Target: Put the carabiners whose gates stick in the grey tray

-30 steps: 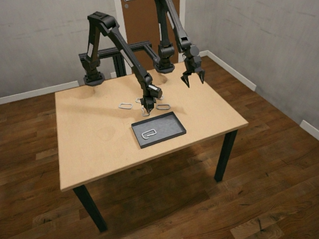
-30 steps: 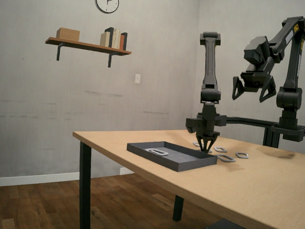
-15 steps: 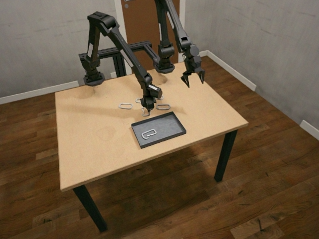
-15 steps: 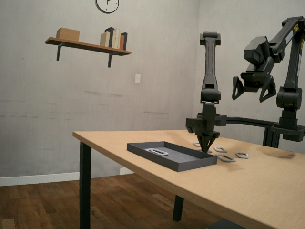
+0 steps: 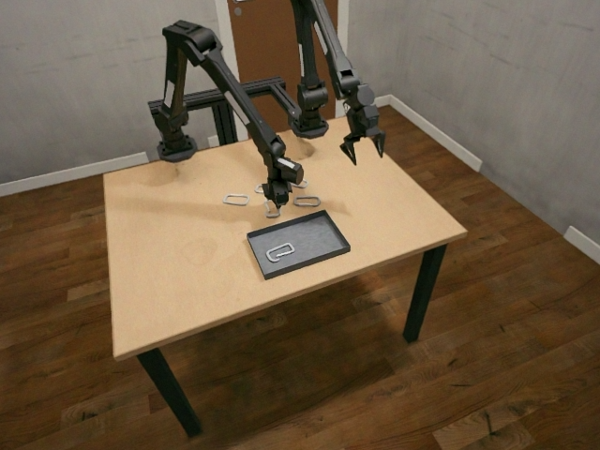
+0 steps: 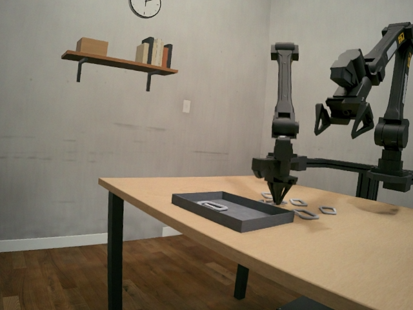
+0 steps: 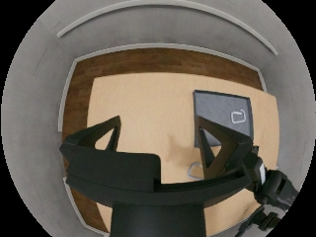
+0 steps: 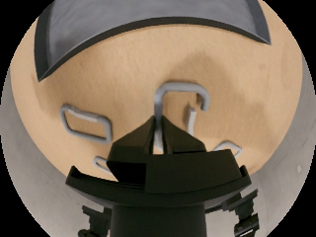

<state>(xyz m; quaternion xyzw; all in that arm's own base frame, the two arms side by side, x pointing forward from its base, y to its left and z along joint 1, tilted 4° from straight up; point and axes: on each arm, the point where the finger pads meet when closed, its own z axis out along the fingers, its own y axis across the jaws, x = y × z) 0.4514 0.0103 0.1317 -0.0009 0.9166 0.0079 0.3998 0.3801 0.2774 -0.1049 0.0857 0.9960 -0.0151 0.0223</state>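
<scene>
The grey tray is 20 cm ahead of my right hand, 2 cm to the left of it and 1 cm below it.
</scene>
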